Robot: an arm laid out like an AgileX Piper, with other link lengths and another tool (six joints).
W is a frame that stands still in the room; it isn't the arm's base.
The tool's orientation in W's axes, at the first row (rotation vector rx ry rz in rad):
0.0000 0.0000 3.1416
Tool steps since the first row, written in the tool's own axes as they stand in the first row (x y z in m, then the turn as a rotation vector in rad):
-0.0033 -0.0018 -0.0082 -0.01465 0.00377 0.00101
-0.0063 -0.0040 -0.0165 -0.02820 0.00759 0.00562
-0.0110 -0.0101 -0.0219 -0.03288 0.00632 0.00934
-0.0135 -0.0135 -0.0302 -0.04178 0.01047 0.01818
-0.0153 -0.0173 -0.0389 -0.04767 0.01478 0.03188
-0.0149 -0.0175 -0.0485 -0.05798 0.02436 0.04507
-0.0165 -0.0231 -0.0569 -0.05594 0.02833 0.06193
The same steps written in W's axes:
0.0033 0.0018 -0.0082 0.01465 -0.00377 0.00101
0.0063 0.0040 -0.0165 0.02820 -0.00759 0.00562
0.0110 0.0101 -0.0219 0.03288 -0.00632 0.00934
0.0135 0.0135 -0.0302 0.04178 -0.01047 0.01818
0.0153 0.0173 -0.0389 0.04767 -0.01478 0.03188
0.0149 0.0175 -0.0485 0.05798 -0.02436 0.04507
0.0165 0.0231 -0.0569 0.05594 -0.02833 0.06193

